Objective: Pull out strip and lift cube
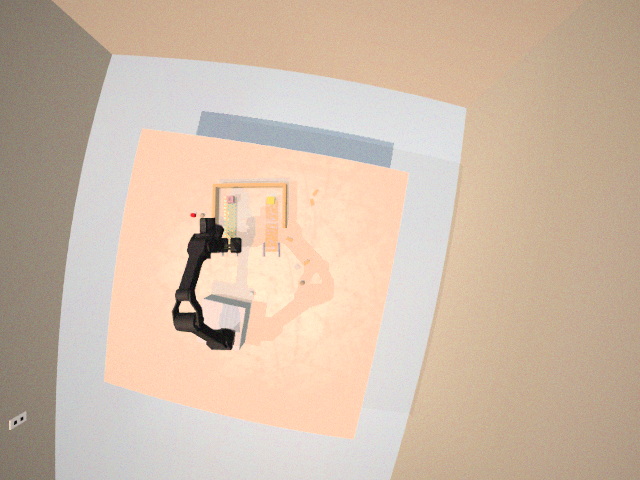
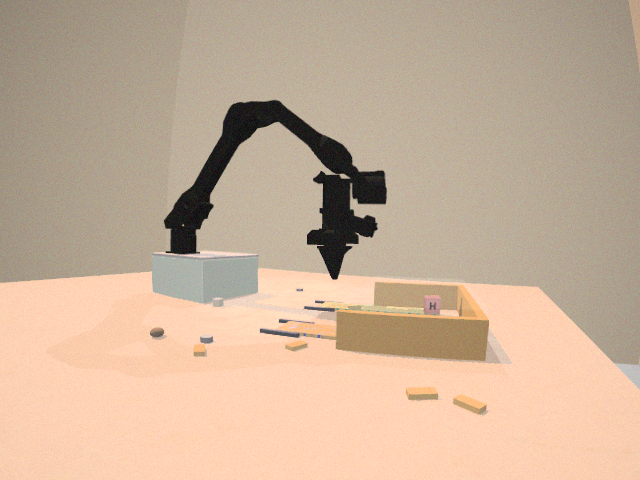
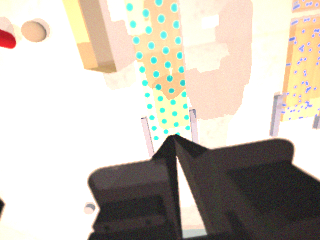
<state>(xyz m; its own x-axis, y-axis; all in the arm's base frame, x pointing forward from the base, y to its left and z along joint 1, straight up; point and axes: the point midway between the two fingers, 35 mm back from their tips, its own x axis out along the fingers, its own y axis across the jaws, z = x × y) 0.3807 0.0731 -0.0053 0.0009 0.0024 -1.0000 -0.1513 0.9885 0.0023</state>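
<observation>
Now: the cyan-dotted strip 9 cm ahead of my gripper tip, 6 cm below it and 1 cm to the left of it. Round my gripper tip: red object (19 cm to the left, 11 cm ahead, 5 cm below).
</observation>
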